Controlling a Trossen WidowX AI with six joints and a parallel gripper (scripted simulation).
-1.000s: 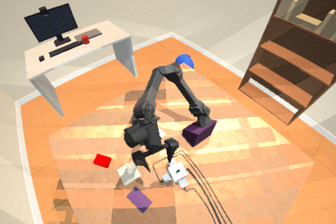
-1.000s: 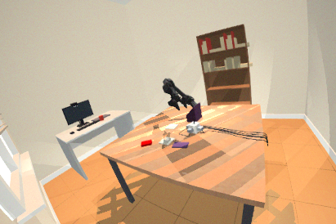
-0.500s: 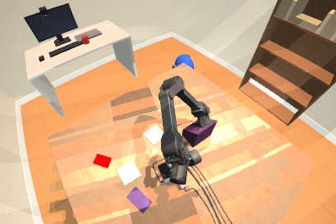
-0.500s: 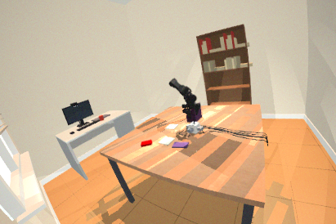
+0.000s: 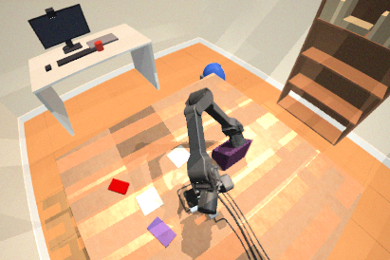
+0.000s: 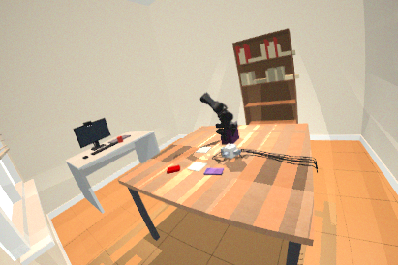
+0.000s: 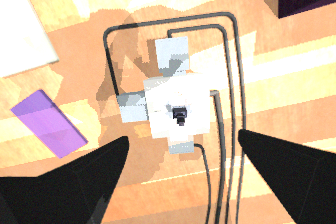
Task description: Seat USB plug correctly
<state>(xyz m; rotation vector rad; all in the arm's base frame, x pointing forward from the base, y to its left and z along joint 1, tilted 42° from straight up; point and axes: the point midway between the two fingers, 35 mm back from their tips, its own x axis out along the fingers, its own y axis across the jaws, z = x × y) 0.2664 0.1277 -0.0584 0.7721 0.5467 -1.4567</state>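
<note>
Now: the black USB plug 40 mm below my gripper tip. The rest, counted from my gripper tip: red block 340 mm ahead, 290 mm to the right, 130 mm below; then light purple block 240 mm ahead, 10 mm to the left, 130 mm below.
</note>
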